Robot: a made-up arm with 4 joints.
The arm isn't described. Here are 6 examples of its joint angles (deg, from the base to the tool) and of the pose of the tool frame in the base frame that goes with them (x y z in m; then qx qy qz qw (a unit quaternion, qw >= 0)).
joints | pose
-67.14 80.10 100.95 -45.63 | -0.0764 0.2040 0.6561 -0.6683 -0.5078 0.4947 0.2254
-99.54 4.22 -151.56 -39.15 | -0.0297 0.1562 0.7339 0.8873 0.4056 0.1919 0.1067
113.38 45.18 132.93 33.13 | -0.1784 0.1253 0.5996 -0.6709 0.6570 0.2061 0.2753
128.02 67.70 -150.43 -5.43 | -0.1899 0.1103 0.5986 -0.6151 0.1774 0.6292 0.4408
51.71 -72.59 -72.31 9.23 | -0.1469 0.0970 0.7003 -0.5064 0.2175 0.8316 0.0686
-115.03 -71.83 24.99 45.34 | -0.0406 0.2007 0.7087 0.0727 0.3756 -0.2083 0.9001
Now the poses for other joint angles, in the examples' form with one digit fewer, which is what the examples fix.
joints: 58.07 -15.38 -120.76 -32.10
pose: -0.146 0.084 0.686 -0.550 0.423 0.718 0.046
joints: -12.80 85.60 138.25 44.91
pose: 0.027 0.214 0.671 -0.697 -0.628 -0.183 0.295
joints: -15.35 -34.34 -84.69 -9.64
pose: -0.053 0.069 0.703 0.847 0.020 -0.410 0.337
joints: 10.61 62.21 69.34 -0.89
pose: -0.029 0.203 0.628 -0.557 0.187 0.101 0.803
